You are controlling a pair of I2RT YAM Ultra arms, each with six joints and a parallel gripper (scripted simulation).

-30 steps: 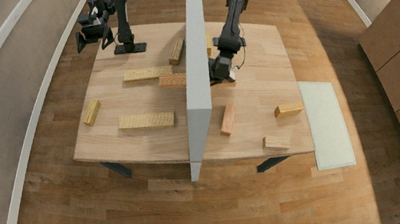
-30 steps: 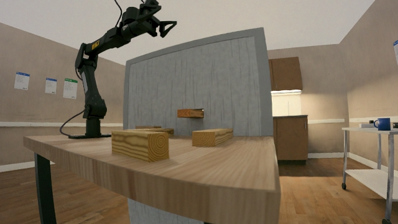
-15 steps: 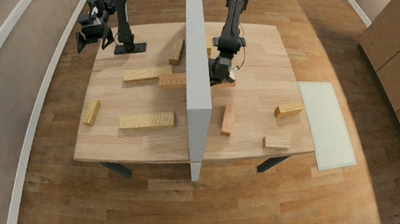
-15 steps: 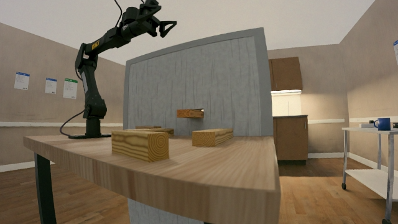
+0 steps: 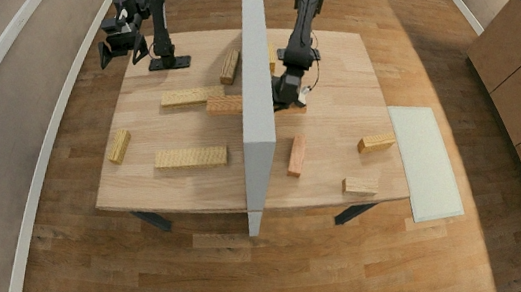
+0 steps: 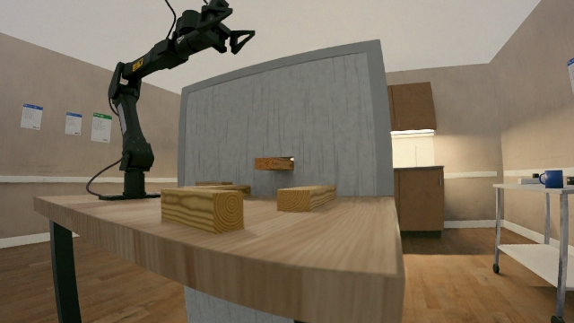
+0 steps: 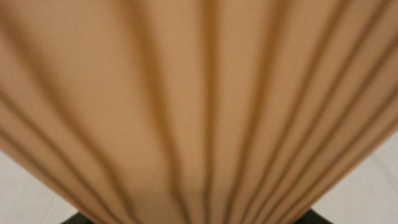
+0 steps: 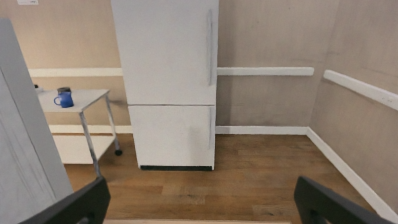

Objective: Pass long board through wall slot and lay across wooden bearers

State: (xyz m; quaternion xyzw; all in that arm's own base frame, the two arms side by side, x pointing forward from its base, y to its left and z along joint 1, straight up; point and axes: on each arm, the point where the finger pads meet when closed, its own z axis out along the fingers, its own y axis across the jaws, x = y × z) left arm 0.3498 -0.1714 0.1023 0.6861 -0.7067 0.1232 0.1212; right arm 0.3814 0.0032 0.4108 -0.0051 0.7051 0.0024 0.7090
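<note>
Now: the long board 50 mm to the right of my left hand. Round my left hand: small block 80 mm ahead, 590 mm to the right, 80 mm below.
</note>
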